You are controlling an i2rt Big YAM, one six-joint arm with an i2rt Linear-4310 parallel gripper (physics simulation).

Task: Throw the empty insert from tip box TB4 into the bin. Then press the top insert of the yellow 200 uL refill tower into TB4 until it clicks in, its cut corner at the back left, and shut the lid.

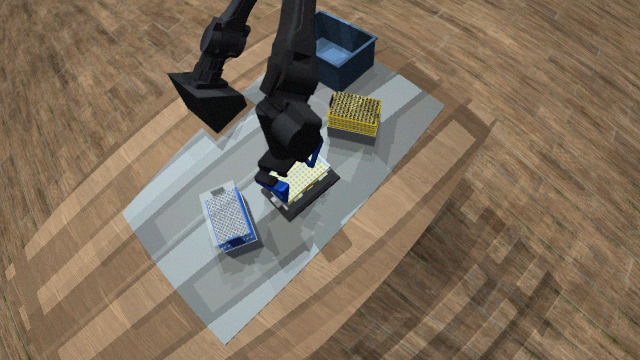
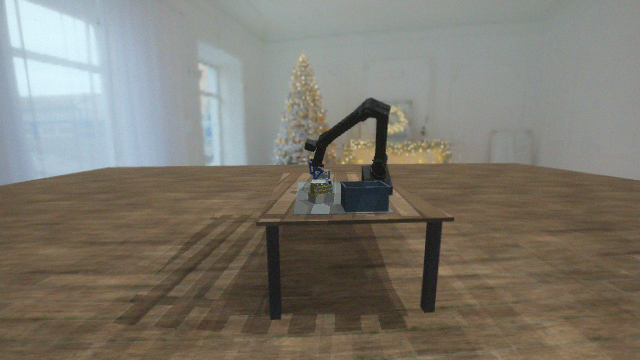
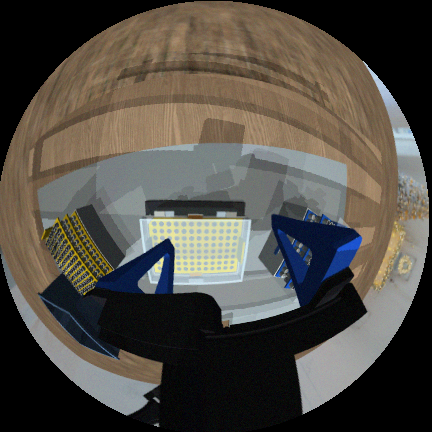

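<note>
Tip box TB4 [image 1: 327, 165] [image 3: 144, 250] sits in a dark holder in the middle of the mat. A pale yellow insert [image 1: 303, 179] [image 3: 195, 245] with rows of empty holes shows in it, with clear plastic edges around. I cannot tell how its clear lid stands, nor see the insert's cut corner. My gripper [image 1: 300, 181] [image 3: 219, 232] is open and empty above the box, one finger towards each short side. The yellow refill tower [image 1: 354, 114] [image 2: 321, 188] [image 3: 80, 250] stands on a grey base. The dark blue bin [image 1: 347, 72] [image 2: 365, 198] [image 3: 70, 322] is beyond it.
A blue tip rack stack [image 1: 230, 217] [image 3: 295, 255] stands on the other side of TB4 from the yellow tower. The grey mat [image 1: 195, 270] [image 3: 320, 170] lies under the racks. The arm's black base [image 1: 207, 102] is at the table's rear side, and the arm hides part of the bin.
</note>
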